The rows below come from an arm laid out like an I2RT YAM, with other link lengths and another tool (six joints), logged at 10 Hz.
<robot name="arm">
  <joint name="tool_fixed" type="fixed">
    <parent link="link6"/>
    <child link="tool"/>
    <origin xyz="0.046 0.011 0.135" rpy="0 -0.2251 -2.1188"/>
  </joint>
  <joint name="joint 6" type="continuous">
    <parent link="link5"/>
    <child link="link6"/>
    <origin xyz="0 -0.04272 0.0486" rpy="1.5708 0 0"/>
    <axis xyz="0 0 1"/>
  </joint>
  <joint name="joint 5" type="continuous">
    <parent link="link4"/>
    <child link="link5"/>
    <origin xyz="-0.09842 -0.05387 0.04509" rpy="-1.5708 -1.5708 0"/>
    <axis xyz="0 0 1"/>
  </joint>
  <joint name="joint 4" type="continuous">
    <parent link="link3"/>
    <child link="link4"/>
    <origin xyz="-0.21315 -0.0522 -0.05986"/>
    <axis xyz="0 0 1"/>
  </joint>
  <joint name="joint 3" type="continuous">
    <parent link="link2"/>
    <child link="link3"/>
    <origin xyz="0.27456 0 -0.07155" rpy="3.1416 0 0"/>
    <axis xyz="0 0 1"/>
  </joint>
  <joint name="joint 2" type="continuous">
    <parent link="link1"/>
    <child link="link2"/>
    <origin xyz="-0.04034 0.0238 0.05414" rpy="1.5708 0 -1.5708"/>
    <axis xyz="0 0 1"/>
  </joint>
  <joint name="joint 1" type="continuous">
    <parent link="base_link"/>
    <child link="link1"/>
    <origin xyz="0 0 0.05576" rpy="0 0 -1.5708"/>
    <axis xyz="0 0 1"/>
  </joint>
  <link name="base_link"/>
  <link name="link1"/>
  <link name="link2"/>
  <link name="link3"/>
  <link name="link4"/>
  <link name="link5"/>
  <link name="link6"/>
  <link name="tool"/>
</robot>
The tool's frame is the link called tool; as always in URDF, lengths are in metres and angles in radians. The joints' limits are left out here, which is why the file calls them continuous.
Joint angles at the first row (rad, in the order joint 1, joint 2, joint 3, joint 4, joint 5, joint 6):
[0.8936 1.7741 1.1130 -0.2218 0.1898 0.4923]
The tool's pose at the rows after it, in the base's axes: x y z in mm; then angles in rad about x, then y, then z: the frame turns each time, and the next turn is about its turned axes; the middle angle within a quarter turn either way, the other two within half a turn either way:
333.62 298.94 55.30 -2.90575 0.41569 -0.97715
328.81 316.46 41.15 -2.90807 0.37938 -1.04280
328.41 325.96 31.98 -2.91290 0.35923 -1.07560
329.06 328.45 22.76 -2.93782 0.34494 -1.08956
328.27 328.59 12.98 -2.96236 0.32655 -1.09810
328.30 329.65 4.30 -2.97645 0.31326 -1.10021
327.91 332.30 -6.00 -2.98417 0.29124 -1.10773
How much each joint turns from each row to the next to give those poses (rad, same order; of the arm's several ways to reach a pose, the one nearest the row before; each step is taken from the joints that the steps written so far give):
[0.0244 0.0648 0.0434 -0.0016 -0.0141 -0.0382]
[0.0244 0.0614 0.0386 -0.0064 -0.0263 -0.0343]
[0.0084 0.0428 0.0305 -0.0057 -0.0157 -0.0210]
[0.0027 0.0369 0.0274 -0.0191 -0.0008 -0.0156]
[0.0008 0.0310 0.0184 -0.0180 -0.0038 -0.0103]
[0.0000 0.0278 0.0129 -0.0041 -0.0038 -0.0027]
[-0.0016 0.0328 0.0164 -0.0031 -0.0156 -0.0049]

